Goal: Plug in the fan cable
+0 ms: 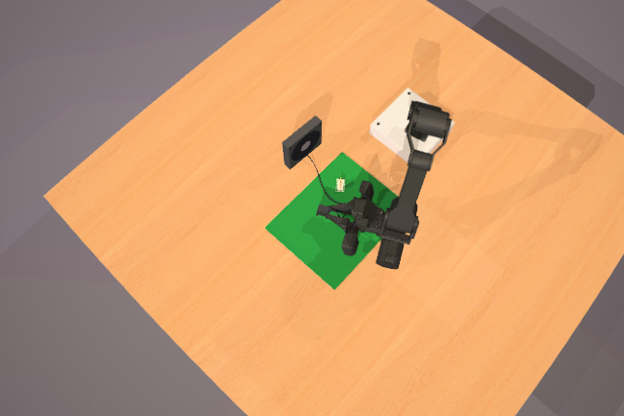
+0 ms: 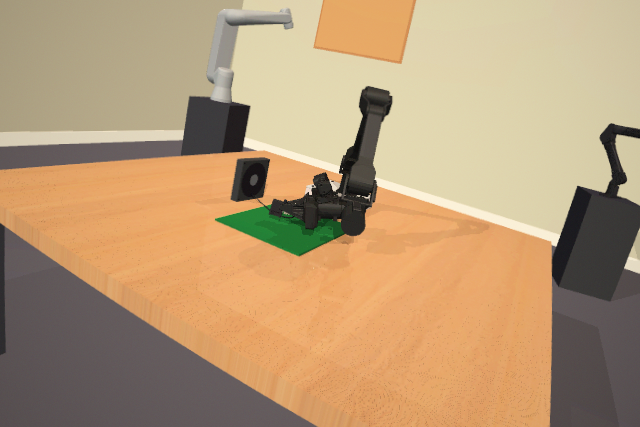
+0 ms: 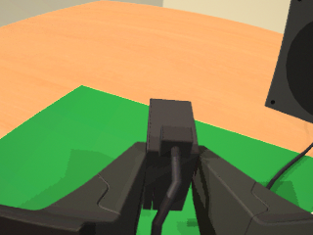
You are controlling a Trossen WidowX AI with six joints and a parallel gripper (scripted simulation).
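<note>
My gripper tip is 60 mm above the green board, 30 mm to the right of it and 20 mm past it. From my gripper tip the other things lie so: black fan 140 mm to the right, 130 mm behind, 10 mm above; dark plug 10 mm to the right, 10 mm below; white four-pin fan header 100 mm behind, 50 mm below, 10 mm to the right.
</note>
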